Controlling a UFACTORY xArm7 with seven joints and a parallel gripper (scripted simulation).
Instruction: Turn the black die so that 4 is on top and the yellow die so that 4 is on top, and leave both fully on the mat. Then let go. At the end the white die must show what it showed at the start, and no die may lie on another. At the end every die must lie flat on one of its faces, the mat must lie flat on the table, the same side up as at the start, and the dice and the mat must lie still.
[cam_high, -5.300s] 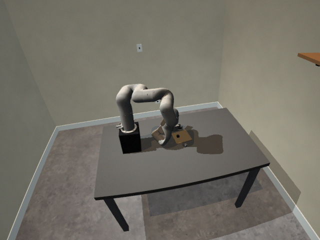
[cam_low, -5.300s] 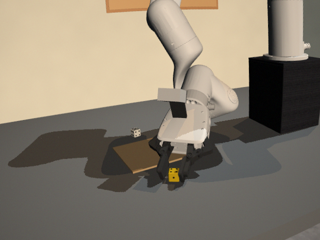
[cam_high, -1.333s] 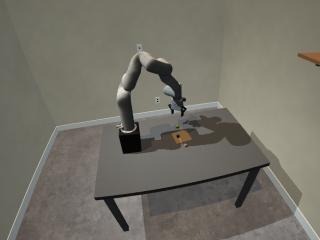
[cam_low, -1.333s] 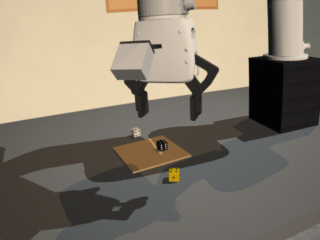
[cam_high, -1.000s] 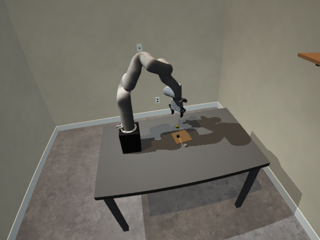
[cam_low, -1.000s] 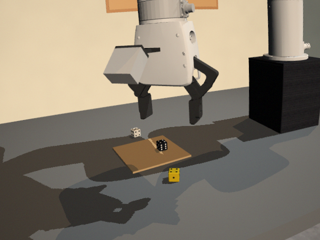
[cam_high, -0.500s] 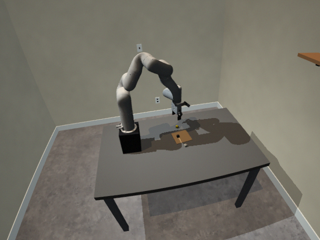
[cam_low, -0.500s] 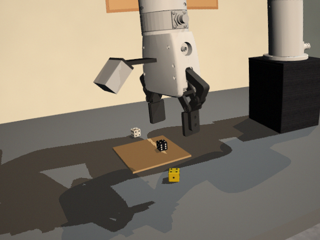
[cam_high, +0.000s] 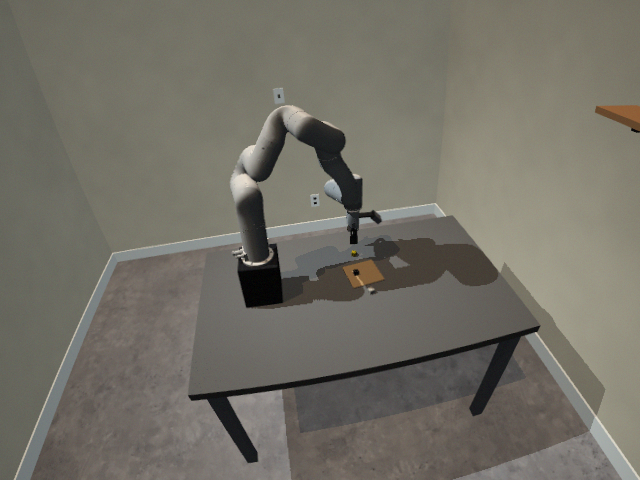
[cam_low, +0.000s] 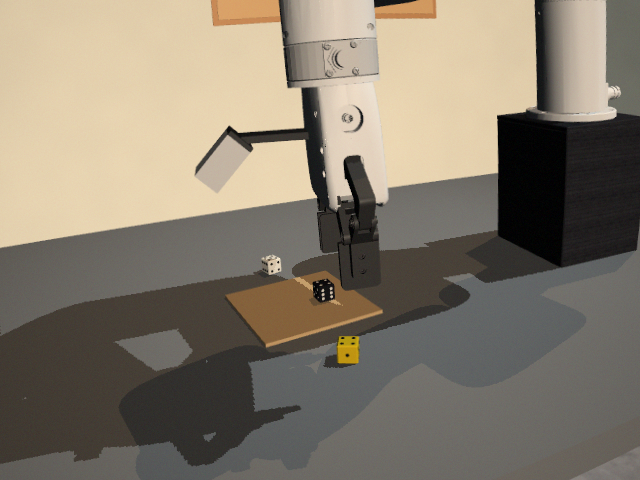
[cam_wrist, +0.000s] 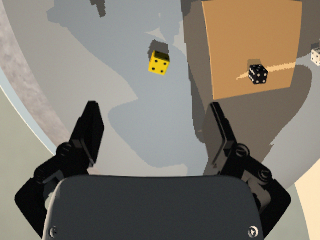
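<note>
Right now the yellow die is 100 mm below my hand and 10 mm to the right of it. Round my hand: tan mat (140 mm to the right, 100 mm below, 10 mm behind); black die (130 mm to the right, 90 mm below, 40 mm behind); white die (260 mm to the right, 100 mm below, 20 mm behind).
</note>
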